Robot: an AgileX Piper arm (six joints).
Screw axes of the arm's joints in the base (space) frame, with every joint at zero. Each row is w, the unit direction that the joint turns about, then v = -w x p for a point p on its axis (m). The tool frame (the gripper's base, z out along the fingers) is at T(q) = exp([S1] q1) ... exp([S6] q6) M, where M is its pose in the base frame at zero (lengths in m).
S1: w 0 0 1 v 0 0 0
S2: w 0 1 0 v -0.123 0 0
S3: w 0 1 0 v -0.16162 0 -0.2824
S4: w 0.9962 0 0.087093 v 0 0.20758 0
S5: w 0 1 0 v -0.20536 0 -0.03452
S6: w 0.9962 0 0.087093 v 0 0.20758 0
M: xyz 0.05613 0 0.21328 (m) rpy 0 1.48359 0 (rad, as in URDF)
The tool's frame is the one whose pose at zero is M.
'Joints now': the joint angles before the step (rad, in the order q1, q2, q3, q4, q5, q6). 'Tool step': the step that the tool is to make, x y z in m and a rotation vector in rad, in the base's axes. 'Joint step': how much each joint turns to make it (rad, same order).
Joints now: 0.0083, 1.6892, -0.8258, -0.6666, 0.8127, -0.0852
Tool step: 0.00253, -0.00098, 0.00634, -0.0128, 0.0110, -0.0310
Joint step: 0.0009, 0.0000, -0.0300, 0.0128, 0.0520, 0.0000
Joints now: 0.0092, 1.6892, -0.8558, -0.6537, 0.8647, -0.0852
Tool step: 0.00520, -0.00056, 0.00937, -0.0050, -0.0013, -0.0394
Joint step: 0.0000, 0.0000, -0.0452, 0.0224, 0.0549, 0.0000
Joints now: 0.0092, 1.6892, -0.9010, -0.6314, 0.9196, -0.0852
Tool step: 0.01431, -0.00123, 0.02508, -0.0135, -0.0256, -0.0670
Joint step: 0.0000, 0.0000, -0.1142, 0.0298, 0.1081, -0.0009
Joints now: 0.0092, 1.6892, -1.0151, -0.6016, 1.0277, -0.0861
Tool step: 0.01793, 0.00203, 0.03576, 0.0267, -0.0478, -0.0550
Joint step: 0.0000, 0.0004, -0.1603, 0.0658, 0.1132, -0.0344
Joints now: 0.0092, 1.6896, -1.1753, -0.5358, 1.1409, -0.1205
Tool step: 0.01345, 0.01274, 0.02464, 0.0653, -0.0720, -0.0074
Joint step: 0.0234, 0.0008, -0.1114, 0.0762, 0.0352, -0.0141
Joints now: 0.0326, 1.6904, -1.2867, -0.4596, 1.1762, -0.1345
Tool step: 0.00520, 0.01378, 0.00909, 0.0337, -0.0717, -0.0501
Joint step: 0.0364, -0.0011, -0.0365, 0.0199, 0.0000, 0.0889
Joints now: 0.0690, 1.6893, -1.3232, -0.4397, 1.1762, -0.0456
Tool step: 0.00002, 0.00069, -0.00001, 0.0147, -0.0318, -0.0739
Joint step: 0.0019, 0.0000, -0.0001, 0.0009, -0.0001, 0.0831
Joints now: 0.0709, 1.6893, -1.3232, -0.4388, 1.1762, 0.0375
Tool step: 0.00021, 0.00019, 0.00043, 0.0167, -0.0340, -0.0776
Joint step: 0.0000, 0.0000, -0.0019, 0.0025, -0.0001, 0.0846
